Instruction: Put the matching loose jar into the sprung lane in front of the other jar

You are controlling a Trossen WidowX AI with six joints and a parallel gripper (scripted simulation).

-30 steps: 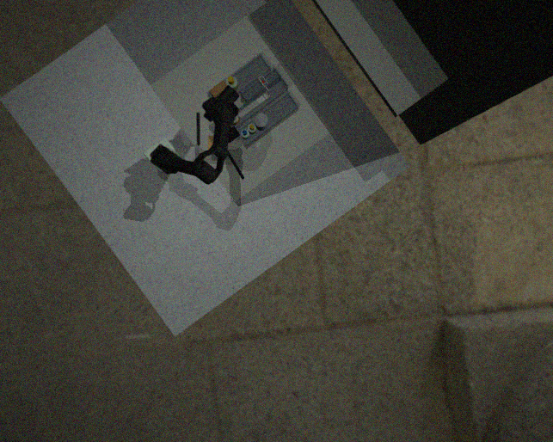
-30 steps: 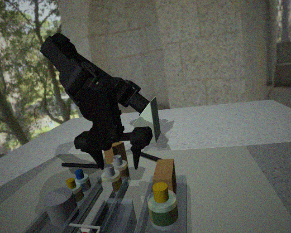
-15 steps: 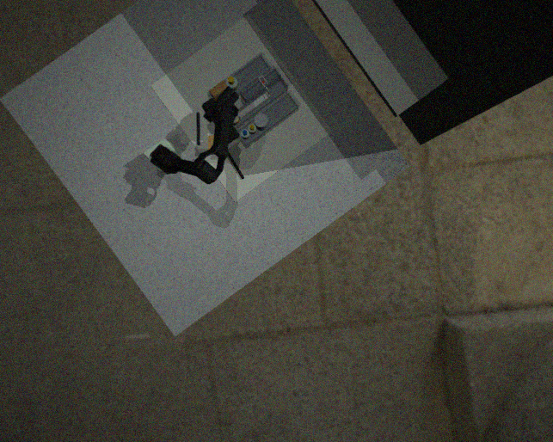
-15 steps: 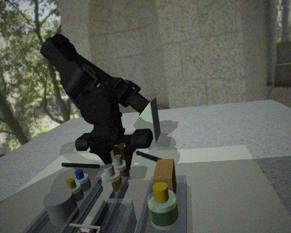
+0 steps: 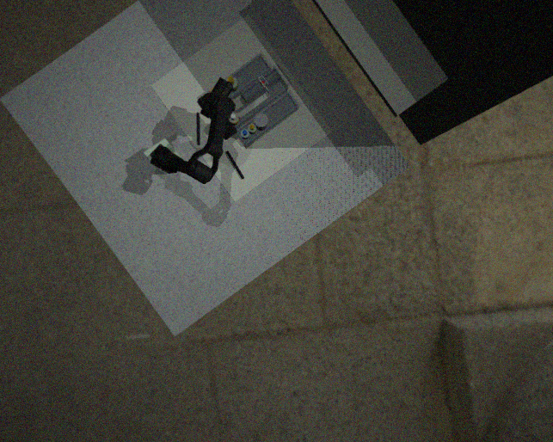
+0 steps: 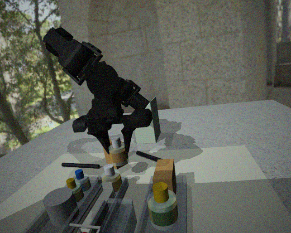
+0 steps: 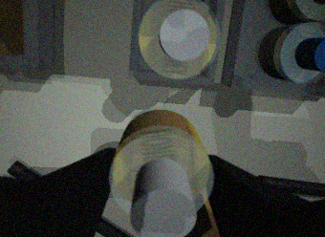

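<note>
My gripper tip is now 140 mm short of the grey cylinder, 100 mm to the left of it and 40 mm above it. Also, from my gripper tip: orange box: 110 mm to the left, 90 mm ahead, 30 mm below; sprung lane: 210 mm ahead, 50 mm below.
</note>
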